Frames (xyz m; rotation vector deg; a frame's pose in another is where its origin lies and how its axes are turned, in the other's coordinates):
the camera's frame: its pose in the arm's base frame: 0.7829 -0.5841 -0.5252 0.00 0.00 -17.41
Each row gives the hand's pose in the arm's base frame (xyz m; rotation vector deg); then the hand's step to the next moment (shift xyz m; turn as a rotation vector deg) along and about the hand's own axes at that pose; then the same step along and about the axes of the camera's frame.
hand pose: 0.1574 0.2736 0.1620 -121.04 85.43 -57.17
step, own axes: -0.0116 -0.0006 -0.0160 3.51 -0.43 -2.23
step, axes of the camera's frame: -0.0165 0.0079 0.0074 0.22 -2.93 2.98
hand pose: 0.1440 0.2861 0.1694 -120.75 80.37 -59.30
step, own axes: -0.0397 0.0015 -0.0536 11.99 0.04 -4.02
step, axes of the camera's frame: -0.0599 0.0221 0.0193 2.76 -10.28 6.84
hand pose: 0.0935 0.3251 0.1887 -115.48 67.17 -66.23
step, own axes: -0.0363 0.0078 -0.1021 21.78 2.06 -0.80
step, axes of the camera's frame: -0.1044 -0.0061 0.0294 9.85 -17.97 7.69
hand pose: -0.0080 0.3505 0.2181 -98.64 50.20 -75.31
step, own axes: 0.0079 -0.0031 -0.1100 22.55 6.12 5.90
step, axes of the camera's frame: -0.0928 -0.0549 0.0235 16.39 -17.34 3.36
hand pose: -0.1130 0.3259 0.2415 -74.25 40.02 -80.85
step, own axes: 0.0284 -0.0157 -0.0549 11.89 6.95 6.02
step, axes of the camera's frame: -0.0400 -0.0485 0.0104 12.45 -8.37 -0.91
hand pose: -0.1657 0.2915 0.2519 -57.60 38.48 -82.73
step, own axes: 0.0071 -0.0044 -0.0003 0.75 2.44 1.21
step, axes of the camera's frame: 0.0001 -0.0067 0.0051 2.44 -0.17 -1.41
